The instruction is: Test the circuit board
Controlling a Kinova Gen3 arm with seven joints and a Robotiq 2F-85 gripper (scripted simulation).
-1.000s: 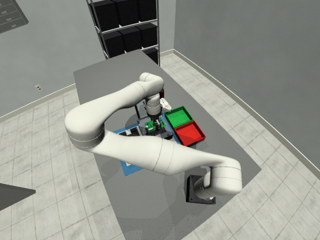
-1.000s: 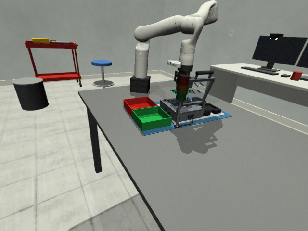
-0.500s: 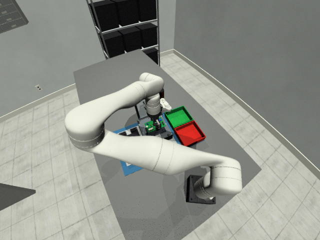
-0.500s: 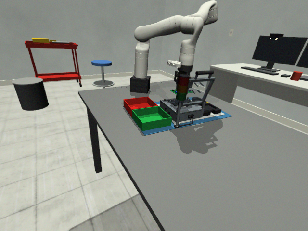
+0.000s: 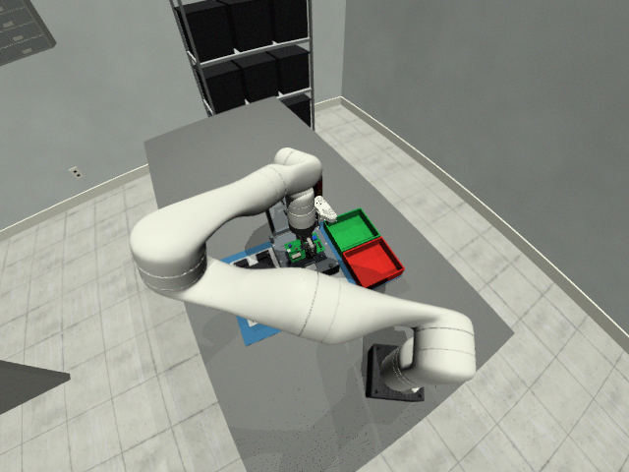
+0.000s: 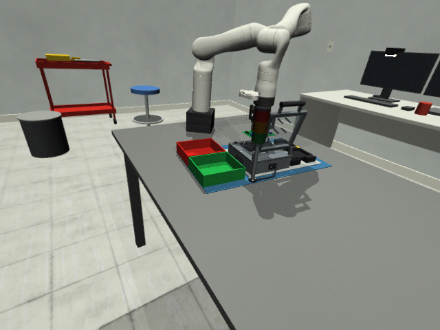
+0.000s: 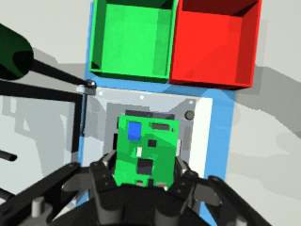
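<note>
The tester bed is 5 cm below my hand and 1 cm ahead of it. From my hand the other things lie so: green circuit board (right at my hand); then clear lid (12 cm ahead, 6 cm above, 3 cm to the right); then green bin (21 cm to the right, 11 cm below, 1 cm behind).
</note>
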